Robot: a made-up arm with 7 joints.
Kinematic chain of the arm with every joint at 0, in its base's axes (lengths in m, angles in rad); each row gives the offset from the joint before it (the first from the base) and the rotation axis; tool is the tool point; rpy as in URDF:
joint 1: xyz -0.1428 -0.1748 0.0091 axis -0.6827 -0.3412 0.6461
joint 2: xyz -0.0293 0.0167 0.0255 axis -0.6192 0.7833 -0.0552
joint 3: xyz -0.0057 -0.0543 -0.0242 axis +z
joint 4: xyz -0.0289 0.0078 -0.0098 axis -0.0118 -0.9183 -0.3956
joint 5: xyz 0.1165 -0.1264 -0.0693 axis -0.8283 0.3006 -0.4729
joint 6: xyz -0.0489 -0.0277 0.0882 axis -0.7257 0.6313 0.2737
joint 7: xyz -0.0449 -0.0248 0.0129 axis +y
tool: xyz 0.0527 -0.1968 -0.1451 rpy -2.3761 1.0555 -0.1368
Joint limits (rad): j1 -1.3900..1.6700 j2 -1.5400..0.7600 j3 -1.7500..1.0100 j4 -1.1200..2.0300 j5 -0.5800..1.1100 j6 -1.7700..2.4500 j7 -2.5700..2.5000
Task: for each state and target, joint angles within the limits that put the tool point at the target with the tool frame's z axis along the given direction. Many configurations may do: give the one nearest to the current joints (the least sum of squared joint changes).
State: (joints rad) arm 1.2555 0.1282 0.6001 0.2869 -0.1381 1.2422 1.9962
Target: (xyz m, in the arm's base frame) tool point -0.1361 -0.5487 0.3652 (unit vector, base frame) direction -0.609 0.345 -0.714
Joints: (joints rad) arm 1.2613 -0.1214 0.2167 1.1885 -0.5800 1.1460 2.4315
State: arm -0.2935 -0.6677 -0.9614 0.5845 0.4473 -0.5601 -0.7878
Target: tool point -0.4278 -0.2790 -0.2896 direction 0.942 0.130 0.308
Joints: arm -0.6460 -0.3700 -0.9643 0.3754 -0.4472 -0.4685 -0.4740
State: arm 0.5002 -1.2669 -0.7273 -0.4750 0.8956 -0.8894 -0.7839
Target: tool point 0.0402 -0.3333 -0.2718 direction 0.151 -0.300 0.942
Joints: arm 0.4597 -1.3171 -0.7420 -0.1968 0.3866 -1.5977 -1.4850
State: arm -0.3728 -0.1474 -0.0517 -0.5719 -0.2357 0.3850 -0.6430
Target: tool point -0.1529 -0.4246 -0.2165 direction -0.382 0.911 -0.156
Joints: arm -0.7055 -0.7471 -0.0852 -0.7245 0.7229 0.1930 -0.3976
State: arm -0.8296 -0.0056 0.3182 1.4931 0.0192 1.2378 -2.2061
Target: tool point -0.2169 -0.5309 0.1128 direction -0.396 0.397 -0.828
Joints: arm -1.0581 0.3906 0.0655 1.2093 0.3561 1.6842 -1.9319
